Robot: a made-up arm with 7 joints.
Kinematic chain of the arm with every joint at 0, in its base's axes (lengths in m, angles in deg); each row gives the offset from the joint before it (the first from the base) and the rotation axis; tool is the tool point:
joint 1: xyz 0 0.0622 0 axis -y
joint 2: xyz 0 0.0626 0 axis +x
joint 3: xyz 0 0 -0.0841 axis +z
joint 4: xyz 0 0 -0.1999 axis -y
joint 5: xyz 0 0 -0.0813 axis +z
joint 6: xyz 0 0 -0.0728 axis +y
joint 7: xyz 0 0 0 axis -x
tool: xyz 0 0 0
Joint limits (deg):
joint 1: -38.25..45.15
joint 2: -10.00..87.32
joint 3: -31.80..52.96
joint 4: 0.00..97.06
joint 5: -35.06..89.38
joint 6: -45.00..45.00
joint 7: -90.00..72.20
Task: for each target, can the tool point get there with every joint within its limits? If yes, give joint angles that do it. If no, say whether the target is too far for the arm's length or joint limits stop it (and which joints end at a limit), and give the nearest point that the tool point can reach.
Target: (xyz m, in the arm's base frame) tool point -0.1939 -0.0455 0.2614
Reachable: no: joint limits stop it (at a limit: joint 1, joint 2, joint 3, joint 4) | nearest point -0.0127 0.3953 0.1426 | short by 0.491 m
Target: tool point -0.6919 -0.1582 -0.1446
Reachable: no: too far | nearest point -0.2671 0.0487 -0.3388 | short by 0.511 m
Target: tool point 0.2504 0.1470 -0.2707
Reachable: yes | joints 21.08 11.16 -18.11 68.49 18.23 -16.27 -61.42
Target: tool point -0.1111 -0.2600 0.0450
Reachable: no: joint limits stop it (at a limit: joint 1, joint 2, joint 3, joint 4) | nearest point -0.0509 -0.0006 -0.2745 | short by 0.416 m
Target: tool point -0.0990 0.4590 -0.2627
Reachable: yes | joints -25.78 48.48 25.82 10.42 19.47 3.49 -37.80
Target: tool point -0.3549 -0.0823 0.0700
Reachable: no: joint limits stop it (at a limit: joint 1, joint 2, joint 4) | nearest point -0.2671 0.0487 -0.3388 | short by 0.438 m
